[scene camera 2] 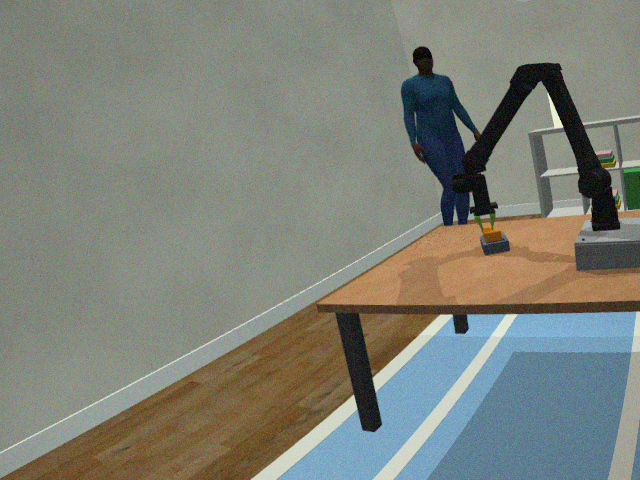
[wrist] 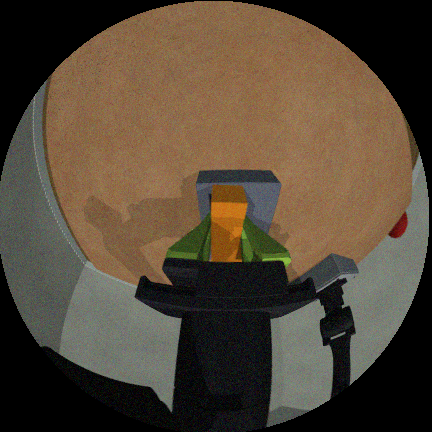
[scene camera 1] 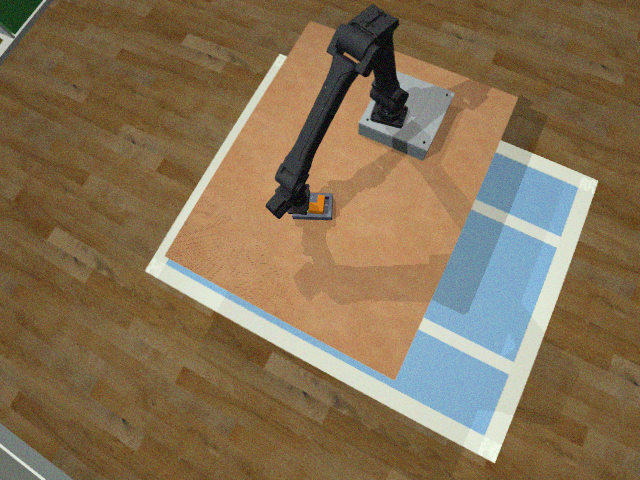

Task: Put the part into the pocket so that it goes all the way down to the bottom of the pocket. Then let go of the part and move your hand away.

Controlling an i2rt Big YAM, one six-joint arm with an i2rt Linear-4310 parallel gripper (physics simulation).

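Places are measured from the arm's base along level axes (x ahead, y left, z up), in millimetres.
Where they show: gripper, between the fingertips: [wrist: 225,216] [scene camera 1: 301,207]; arm's base, origin of its link: [scene camera 2: 605,225] [wrist: 328,287] [scene camera 1: 388,114].
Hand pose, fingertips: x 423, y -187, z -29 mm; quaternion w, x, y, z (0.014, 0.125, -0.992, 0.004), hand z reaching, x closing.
Observation:
Things, the pixels of their centre, and the offset from my fingertips. Level surfaces: height alone.
- orange part, middle of its body: [wrist: 237,233] [scene camera 2: 492,233] [scene camera 1: 308,203] 19 mm back, 18 mm left, 5 mm up
- grey-blue pocket block, middle of its body: [wrist: 235,221] [scene camera 2: 494,243] [scene camera 1: 312,206] 24 mm back, 29 mm left, 28 mm down
- wooden table, height of its surface: 46 mm down
The orange part [scene camera 1: 316,204] [scene camera 2: 492,236] [wrist: 228,225] sits at the grey-blue pocket block [scene camera 1: 312,217] [scene camera 2: 496,248] [wrist: 263,200] on the table. It stands up above the block's rim in scene camera 2's view; how deep its underside reaches is hidden. In the wrist view the part's long arm runs along the left and middle of the block. My gripper [scene camera 2: 486,230] [wrist: 225,216] points down and is shut on the orange part, one green finger on each side. In scene camera 1's view the hand hides the block's left end and most of the fingers.
The robot's base stands on a grey plate [scene camera 1: 434,105] [scene camera 2: 604,255] toward the back of the wooden table [scene camera 1: 372,320] [scene camera 2: 361,297]. A person [scene camera 2: 431,108] and a shelf unit [scene camera 2: 539,173] are beyond the table. A red object [wrist: 398,225] lies past the table edge.

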